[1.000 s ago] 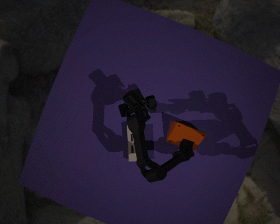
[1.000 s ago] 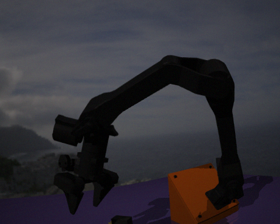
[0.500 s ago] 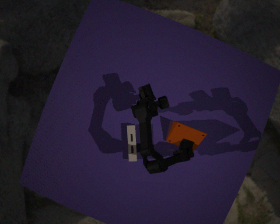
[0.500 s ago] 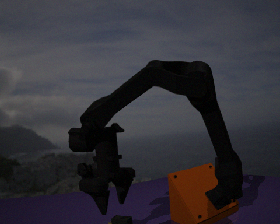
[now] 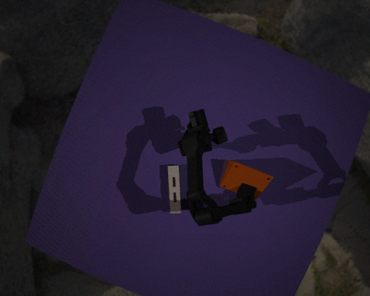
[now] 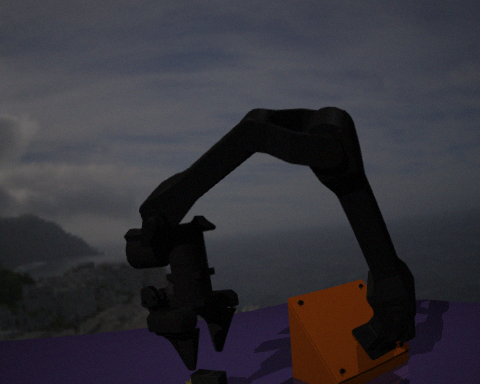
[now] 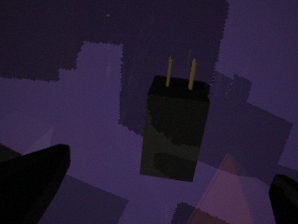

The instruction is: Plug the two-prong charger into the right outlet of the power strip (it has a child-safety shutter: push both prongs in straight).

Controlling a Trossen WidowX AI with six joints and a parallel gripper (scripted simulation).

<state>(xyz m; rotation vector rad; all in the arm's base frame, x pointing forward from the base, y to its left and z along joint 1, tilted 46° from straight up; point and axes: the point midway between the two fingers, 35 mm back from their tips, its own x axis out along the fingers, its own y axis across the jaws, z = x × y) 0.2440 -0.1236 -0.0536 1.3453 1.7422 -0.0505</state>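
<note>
My gripper tip is 10 mm short of the black two-prong charger, 10 mm to the left of it and 40 mm above it.
</note>
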